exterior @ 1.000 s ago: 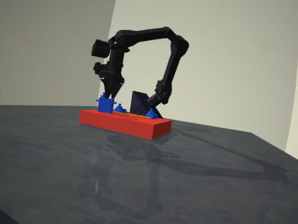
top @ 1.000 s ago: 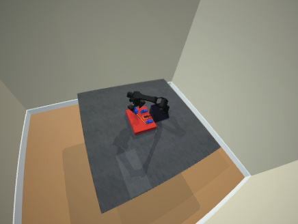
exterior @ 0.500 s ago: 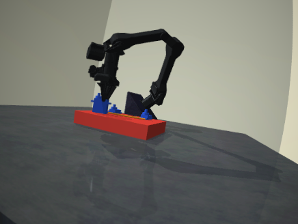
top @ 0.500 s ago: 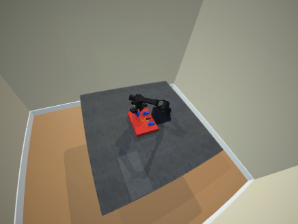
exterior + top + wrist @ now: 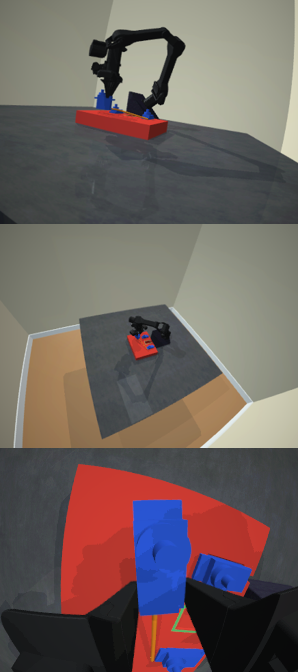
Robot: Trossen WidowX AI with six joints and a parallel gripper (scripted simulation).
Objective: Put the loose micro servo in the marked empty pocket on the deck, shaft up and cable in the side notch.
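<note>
Right now my gripper tip is 9 cm above the red deck, 7 cm to the right of it and 3 cm short of it.
</note>
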